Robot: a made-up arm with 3 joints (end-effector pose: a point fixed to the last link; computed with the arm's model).
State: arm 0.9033 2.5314 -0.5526
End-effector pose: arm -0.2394 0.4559 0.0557 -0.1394 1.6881 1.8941
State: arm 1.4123 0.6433 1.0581
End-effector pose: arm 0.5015 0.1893 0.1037 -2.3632 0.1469 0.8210
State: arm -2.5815 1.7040 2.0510
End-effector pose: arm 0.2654 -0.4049 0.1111 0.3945 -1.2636 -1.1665
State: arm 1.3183 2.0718 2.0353
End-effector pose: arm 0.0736 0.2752 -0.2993 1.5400 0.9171 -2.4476
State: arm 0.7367 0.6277 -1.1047
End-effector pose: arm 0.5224 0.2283 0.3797 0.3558 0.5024 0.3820
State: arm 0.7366 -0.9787 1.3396
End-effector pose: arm 0.0845 -0.3367 0.6101 -1.8815 0.3454 -1.1107
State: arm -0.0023 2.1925 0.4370
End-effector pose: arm -0.1066 0.3407 0.3147 -0.2441 -0.4800 2.1502
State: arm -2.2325 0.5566 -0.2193
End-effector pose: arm 0.4901 -0.2408 -0.1475 2.3725 -0.6086 0.3852
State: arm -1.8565 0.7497 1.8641
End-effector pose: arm 0.5447 -0.1585 -0.0023 -0.0072 -0.7185 -0.2140
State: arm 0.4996 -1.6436 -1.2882
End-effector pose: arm -0.2616 -0.2914 0.6696 0.5994 -1.3081 -1.0511
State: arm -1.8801 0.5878 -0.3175
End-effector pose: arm 0.4892 -0.3122 -0.0440 2.1220 -0.5078 0.5120
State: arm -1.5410 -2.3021 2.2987
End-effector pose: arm -0.5212 -0.1950 -0.1599 -0.3851 2.1927 0.7980
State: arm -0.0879 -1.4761 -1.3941
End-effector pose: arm -0.1979 -0.6201 0.4040 1.1841 -0.9695 -1.2671
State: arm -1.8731 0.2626 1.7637
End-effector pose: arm 0.5266 -0.0835 -0.2383 0.1088 -0.2547 -0.0644
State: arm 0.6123 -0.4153 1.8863
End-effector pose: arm 0.3172 -0.3599 0.5273 -2.4531 0.3240 -0.4379
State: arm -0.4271 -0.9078 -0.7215
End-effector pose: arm 0.1443 -0.6891 0.1531 1.0651 -0.1403 -0.9462
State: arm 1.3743 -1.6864 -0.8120
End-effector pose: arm -0.2312 0.2595 0.6657 -0.4211 -1.5133 -0.7833
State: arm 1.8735 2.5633 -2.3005
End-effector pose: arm -0.1591 0.2100 -0.4445 0.1621 2.2366 -1.2693
